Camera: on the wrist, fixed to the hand. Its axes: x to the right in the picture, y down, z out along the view.
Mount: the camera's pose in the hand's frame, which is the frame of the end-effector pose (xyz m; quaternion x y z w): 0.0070 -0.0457 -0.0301 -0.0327 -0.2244 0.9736 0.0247
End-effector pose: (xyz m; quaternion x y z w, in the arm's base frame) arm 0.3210 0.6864 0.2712 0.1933 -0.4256 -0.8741 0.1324
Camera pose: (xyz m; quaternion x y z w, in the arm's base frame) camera 0.3253 0.6903 0.2163 -0.6101 -0.1998 0.0500 0.7651
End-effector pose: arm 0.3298 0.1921 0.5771 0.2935 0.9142 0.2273 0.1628
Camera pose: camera 0.2903 0.1536 0.5780 -0.9430 0.3071 -0.1281 0.0025
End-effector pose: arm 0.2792 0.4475 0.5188 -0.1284 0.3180 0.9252 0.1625
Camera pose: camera 0.2943 0.4641 0.4684 -0.5087 -0.0661 -0.2203 0.8296
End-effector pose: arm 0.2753 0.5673 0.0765 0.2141 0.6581 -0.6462 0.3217
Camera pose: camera 0.2341 0.5928 0.1029 0.4905 -0.2433 0.2707 0.7918
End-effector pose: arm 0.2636 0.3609 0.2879 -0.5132 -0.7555 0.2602 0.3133
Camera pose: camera 0.2560 0.3542 0.3421 0.7001 -0.4022 -0.4019 0.4319
